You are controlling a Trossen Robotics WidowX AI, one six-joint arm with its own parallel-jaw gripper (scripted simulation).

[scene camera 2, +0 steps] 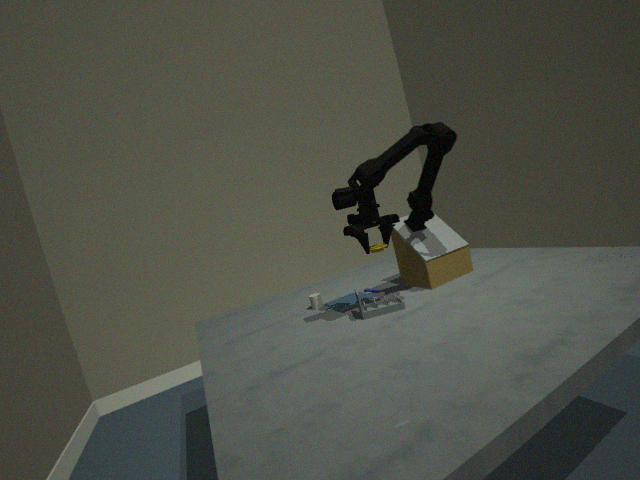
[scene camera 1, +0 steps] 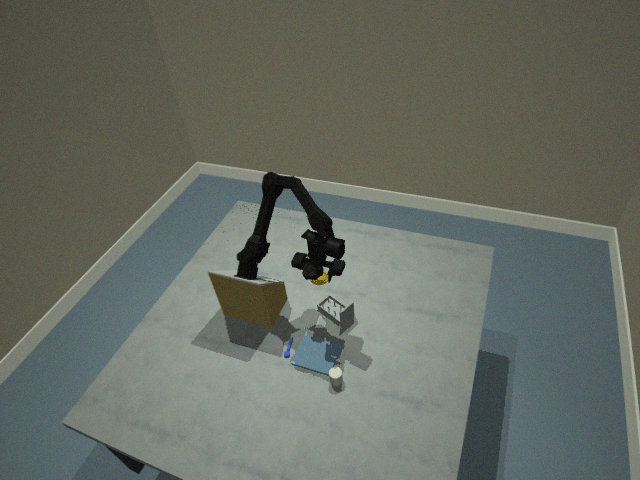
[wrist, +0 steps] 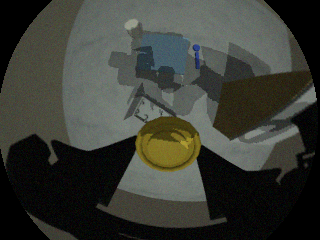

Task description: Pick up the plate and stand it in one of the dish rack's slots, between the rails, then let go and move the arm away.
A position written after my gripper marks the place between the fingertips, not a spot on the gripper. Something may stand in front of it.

My gripper (scene camera 2: 377, 250) holds a yellow plate (wrist: 167, 144).
